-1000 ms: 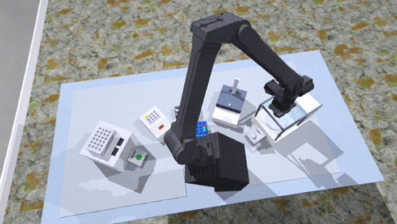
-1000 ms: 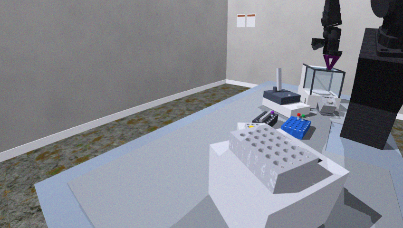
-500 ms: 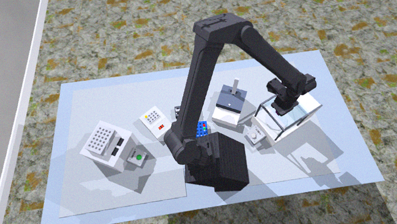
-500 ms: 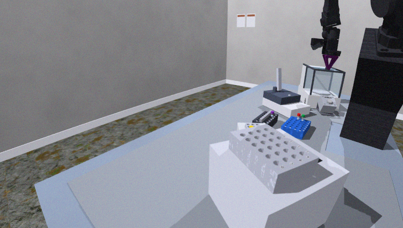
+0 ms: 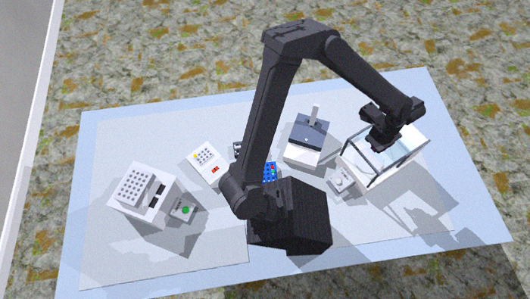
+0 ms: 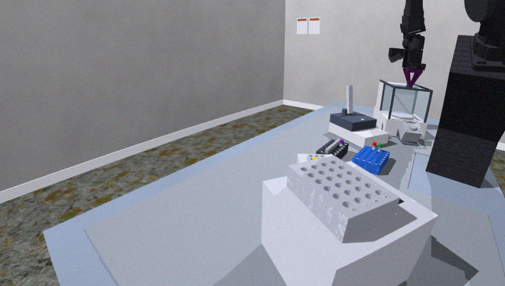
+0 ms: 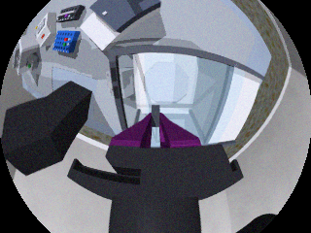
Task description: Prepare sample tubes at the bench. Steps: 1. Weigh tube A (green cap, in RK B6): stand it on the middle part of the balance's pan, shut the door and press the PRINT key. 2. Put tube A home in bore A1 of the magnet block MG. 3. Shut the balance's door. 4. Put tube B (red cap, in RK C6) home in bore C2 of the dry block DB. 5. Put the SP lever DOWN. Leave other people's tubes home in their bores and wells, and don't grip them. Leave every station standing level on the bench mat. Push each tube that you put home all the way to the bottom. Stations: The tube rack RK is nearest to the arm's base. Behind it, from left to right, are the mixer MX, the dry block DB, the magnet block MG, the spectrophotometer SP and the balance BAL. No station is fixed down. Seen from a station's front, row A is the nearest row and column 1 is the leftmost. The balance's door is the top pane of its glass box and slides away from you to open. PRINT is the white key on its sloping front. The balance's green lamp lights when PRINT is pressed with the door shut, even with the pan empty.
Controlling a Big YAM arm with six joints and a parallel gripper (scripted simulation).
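Right now my hand is 1 cm short of the round pan, 2 cm to the left of it and 14 cm above it. Round my hand: balance door: 1 cm ahead, 3 cm to the right, 1 cm below; then white print key: 5 cm behind, 11 cm to the left, 15 cm below; then SP lever: 22 cm ahead, 16 cm to the left, 8 cm below.
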